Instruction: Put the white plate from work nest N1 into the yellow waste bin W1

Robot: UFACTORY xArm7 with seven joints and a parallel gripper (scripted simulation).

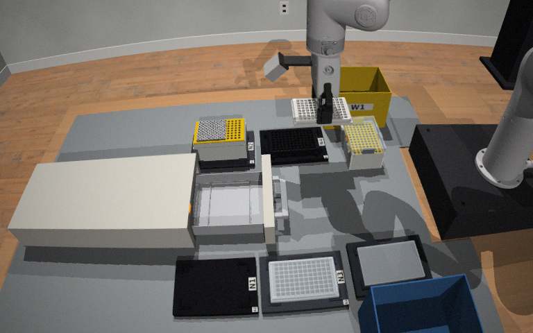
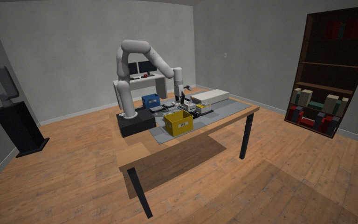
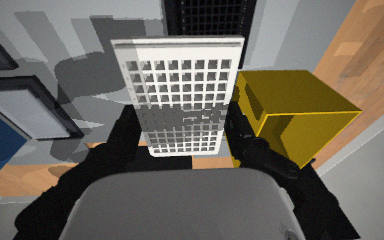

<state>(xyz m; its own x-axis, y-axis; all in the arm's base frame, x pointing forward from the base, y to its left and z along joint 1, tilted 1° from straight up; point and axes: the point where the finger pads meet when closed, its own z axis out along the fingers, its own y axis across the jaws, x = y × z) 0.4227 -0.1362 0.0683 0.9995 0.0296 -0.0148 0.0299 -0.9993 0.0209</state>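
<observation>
The yellow waste bin W1 lies 17 cm to the right of my hand, 12 cm below it and 11 cm behind it. The rest, counted from my hand: black plate: 14 cm below, 6 cm ahead, 4 cm to the right; white plate: 1 cm below; tip box lid: 11 cm behind, 10 cm below, 2 cm to the right.
</observation>
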